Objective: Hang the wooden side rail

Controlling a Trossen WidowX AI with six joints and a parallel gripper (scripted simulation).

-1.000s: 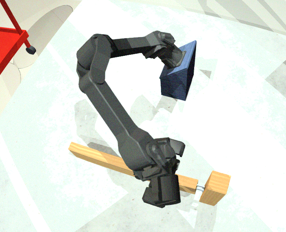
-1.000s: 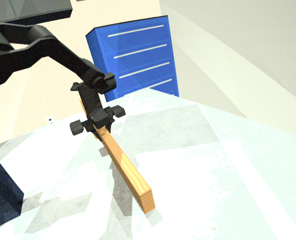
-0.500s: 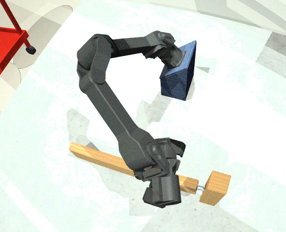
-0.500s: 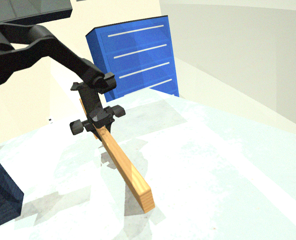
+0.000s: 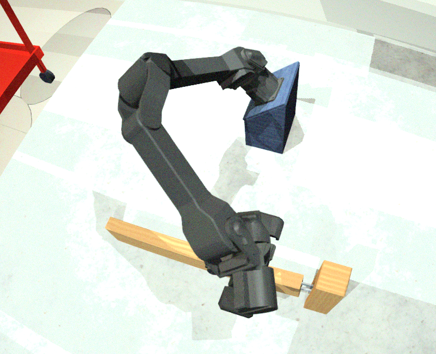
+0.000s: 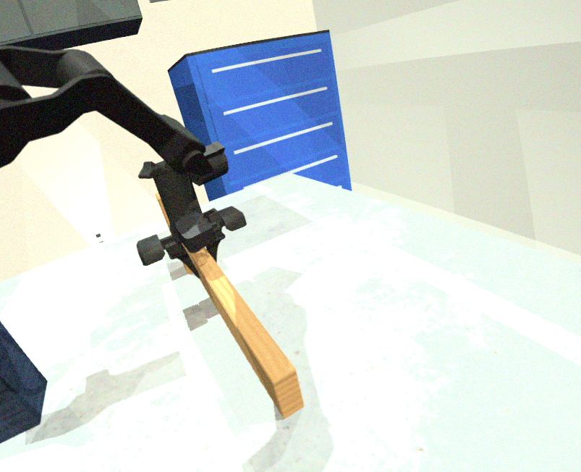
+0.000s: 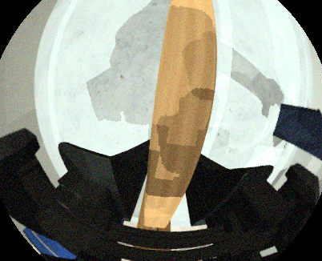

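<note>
Now: the wooden headboard post 14 cm to the left of my gripper tip, 4 cm above it and 1 cm behind it.
</note>
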